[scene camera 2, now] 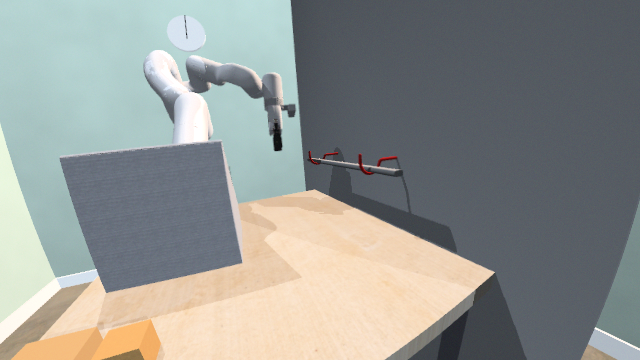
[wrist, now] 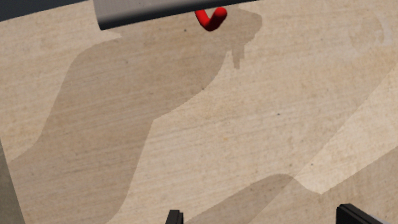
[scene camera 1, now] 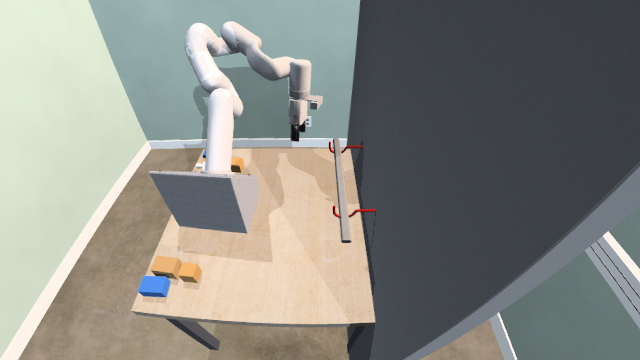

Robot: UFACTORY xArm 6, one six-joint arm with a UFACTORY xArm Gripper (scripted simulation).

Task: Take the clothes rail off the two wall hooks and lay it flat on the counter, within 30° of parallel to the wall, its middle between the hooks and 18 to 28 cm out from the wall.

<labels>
A grey clothes rail (scene camera 1: 341,190) is 90 cm from the lens.
</labels>
